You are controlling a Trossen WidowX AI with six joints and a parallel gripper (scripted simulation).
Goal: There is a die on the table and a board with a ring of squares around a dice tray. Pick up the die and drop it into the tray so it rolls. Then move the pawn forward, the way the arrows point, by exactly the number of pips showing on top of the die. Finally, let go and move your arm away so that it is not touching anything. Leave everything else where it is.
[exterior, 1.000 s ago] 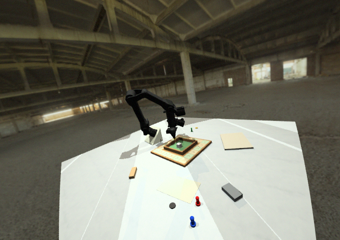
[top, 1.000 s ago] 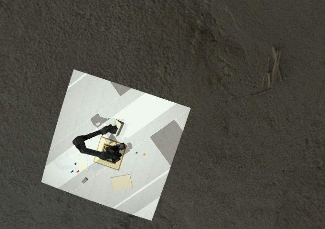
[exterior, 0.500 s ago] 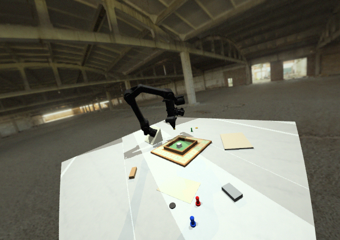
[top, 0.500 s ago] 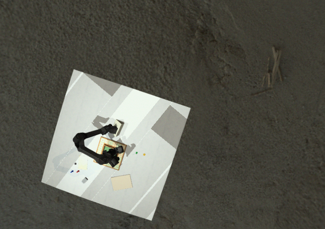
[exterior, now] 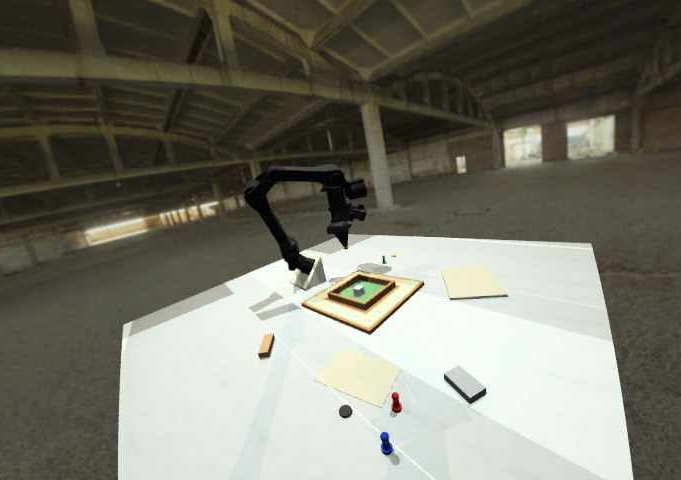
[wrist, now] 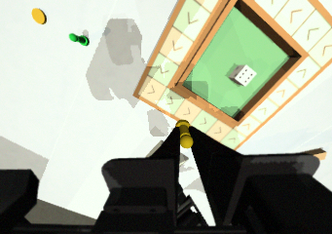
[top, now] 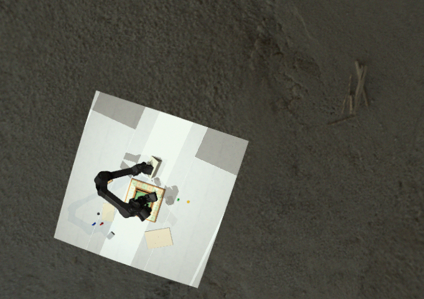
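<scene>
My gripper tip is 12 cm above the white die, 11 cm short of it and 6 cm to the left of it. Round my gripper tip: green dice tray: 14 cm below, 10 cm ahead, 5 cm to the right; yellow pawn: 1 cm above; green pawn: 20 cm to the left, 13 cm below, 2 cm behind.
</scene>
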